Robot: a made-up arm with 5 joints.
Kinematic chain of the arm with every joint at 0, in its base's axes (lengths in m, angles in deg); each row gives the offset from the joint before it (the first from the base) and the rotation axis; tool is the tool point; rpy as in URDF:
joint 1: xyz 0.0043 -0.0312 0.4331 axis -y
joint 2: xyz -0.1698 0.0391 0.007 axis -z
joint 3: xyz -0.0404 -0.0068 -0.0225 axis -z
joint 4: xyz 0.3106 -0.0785 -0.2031 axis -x
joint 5: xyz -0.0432 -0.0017 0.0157 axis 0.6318 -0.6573 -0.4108
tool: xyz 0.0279 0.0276 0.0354 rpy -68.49 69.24 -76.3
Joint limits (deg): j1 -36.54..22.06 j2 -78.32..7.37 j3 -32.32..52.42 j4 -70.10..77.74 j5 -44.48..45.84
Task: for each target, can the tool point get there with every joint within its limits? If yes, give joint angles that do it. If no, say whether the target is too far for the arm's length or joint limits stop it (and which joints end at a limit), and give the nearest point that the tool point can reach.
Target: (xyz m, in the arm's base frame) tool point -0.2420 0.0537 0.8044
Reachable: no: joint limits stop it (at a limit: joint 1, joint 2, joint 3, joint 5) | nearest point -0.2810 0.2379 0.4400 | short by 0.410 m
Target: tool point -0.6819 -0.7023 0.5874
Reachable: no: too far | nearest point -0.2719 -0.3039 0.3901 | short by 0.605 m
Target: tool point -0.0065 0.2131 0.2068
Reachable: yes | joints -0.19 -65.50 5.36 58.71 -14.77
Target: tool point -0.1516 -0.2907 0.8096
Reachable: no: joint limits stop it (at a limit: joint 1, joint 2, joint 3, joint 5) | nearest point -0.2206 -0.2851 0.4050 | short by 0.410 m
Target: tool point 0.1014 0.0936 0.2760
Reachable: yes | joints 3.12 -36.17 -3.47 -38.88 4.67
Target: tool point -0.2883 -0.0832 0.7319
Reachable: no: joint limits stop it (at a limit: joint 1, joint 2, joint 3, joint 5) | nearest point -0.2231 -0.2864 0.4053 | short by 0.390 m
